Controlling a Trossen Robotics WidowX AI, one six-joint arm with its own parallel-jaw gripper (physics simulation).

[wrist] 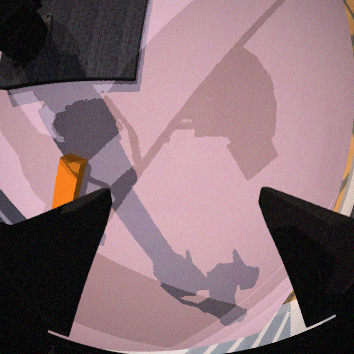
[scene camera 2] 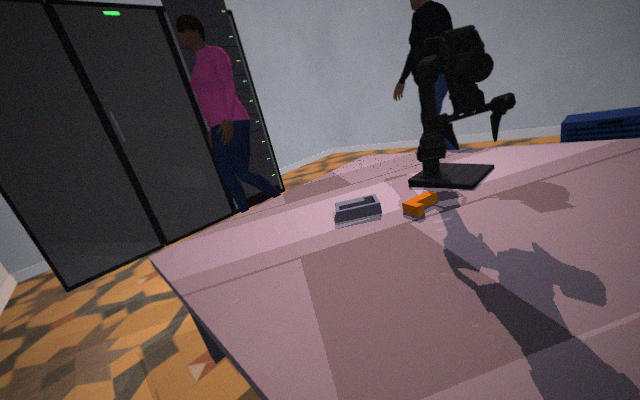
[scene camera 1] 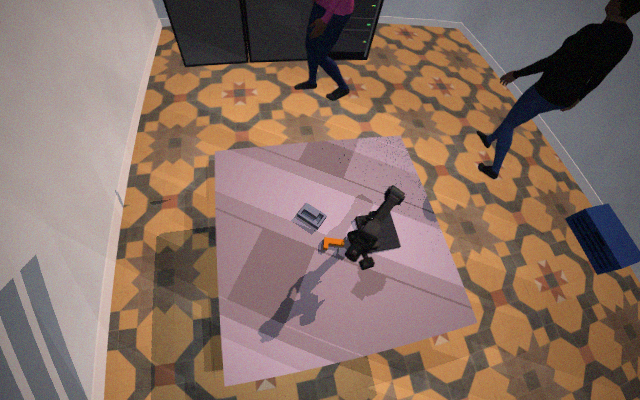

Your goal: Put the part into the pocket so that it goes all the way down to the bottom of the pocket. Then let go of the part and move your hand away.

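Places are measured from the arm's base along level axes (x ahead, y left, z up), in millimetres.
Where they show: gripper, fingertip midpoint: (wrist: 186,195) (scene camera 2: 475,145); arm's base, origin of the base link: (wrist: 30,38) (scene camera 2: 431,174).
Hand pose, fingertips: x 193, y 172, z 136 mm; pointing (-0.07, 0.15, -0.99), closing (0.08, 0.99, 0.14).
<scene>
Each offset is from my fingertips to the top centre of the thing. Level surfaces: height alone.
The orange L-shaped part {dx +49, dy -133, dz -130 mm} (scene camera 1: 332,242) (scene camera 2: 416,205) (wrist: 65,185) lies flat on the table; in the wrist view the left finger hides one end of it. The grey block {dx +99, dy -331, dz -123 mm} (scene camera 1: 304,210) (scene camera 2: 358,215) with the empty recessed pocket in its top stands apart from the part, to its left and a little behind in the first scene view. My gripper (scene camera 1: 359,259) (scene camera 2: 475,144) (wrist: 186,195) is open and empty, high above the table. In the wrist view the part lies beyond the left finger, outside the space between the fingertips.
The pink table {dz -160 mm} (scene camera 1: 260,360) (scene camera 2: 250,300) carries the arm's dark base plate (scene camera 1: 390,237) (scene camera 2: 450,177) (wrist: 115,45), close to the part. Shadows of the arm cross the table top. Two people, dark cabinets (scene camera 1: 207,30) (scene camera 2: 120,125) and a blue box (scene camera 1: 607,237) (scene camera 2: 600,125) stand beyond the table.
</scene>
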